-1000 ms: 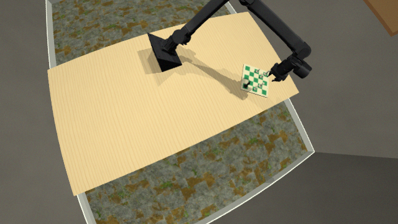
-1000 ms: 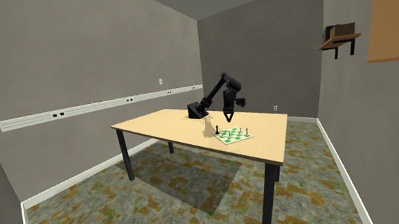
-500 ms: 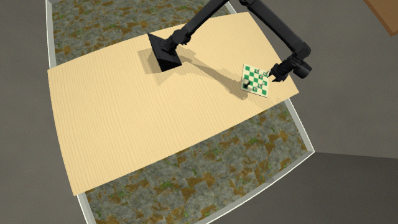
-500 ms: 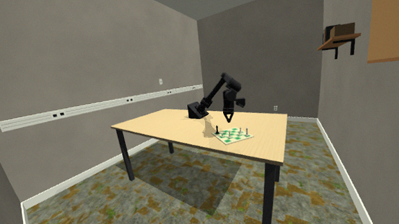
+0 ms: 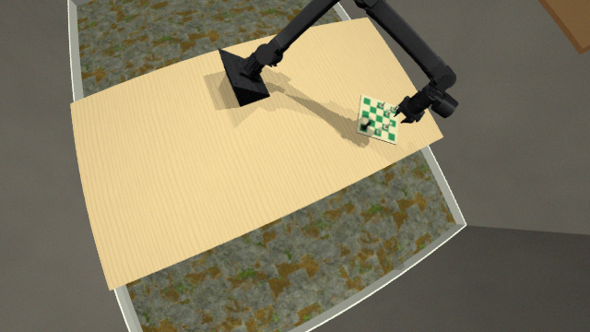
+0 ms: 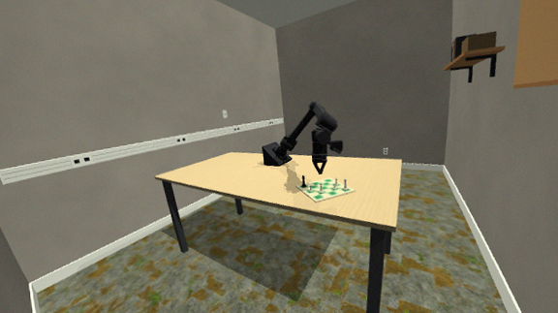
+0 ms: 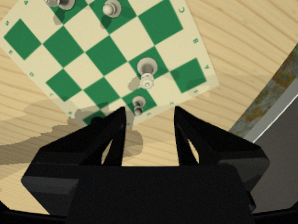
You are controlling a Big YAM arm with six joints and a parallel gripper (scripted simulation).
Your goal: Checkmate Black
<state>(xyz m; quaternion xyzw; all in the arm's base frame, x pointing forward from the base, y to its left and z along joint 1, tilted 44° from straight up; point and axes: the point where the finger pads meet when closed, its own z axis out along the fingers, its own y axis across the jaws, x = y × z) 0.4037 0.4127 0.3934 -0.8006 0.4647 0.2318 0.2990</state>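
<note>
Now: hand 8 cm above the white piece. From my hand the other things lie so: black piece: 12 cm to the right, 8 cm below, 3 cm behind; chessboard: 11 cm below, 5 cm behind, 1 cm to the right.
</note>
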